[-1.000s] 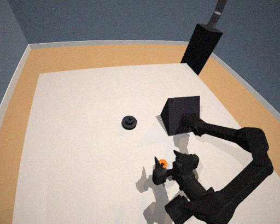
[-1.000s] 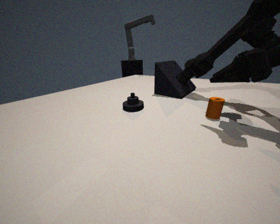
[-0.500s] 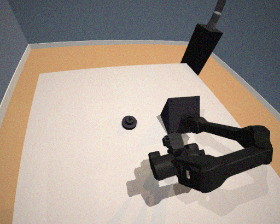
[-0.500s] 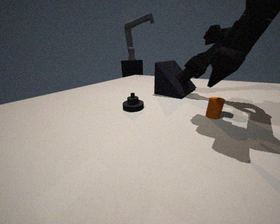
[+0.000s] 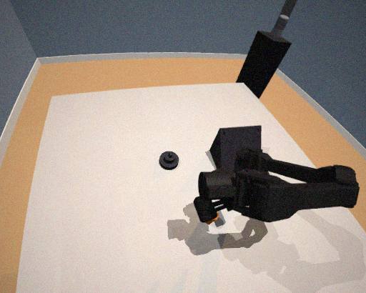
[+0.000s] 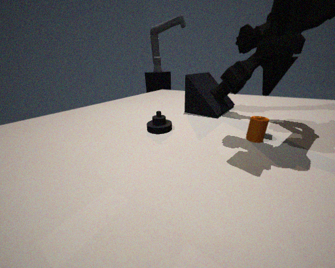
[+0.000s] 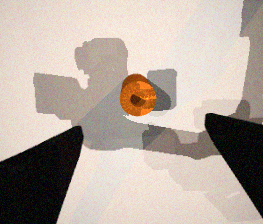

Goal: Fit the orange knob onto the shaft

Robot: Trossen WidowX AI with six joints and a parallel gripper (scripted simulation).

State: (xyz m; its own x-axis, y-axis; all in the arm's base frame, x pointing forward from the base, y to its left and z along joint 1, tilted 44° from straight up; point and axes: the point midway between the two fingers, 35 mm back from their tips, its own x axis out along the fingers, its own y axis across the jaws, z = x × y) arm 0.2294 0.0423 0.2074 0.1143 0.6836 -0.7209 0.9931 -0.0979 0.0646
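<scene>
The orange knob lies 100 mm below my gripper tip. Round my gripper tip: round dark pedestal 270 mm to the right, 90 mm below, 60 mm ahead.
</scene>
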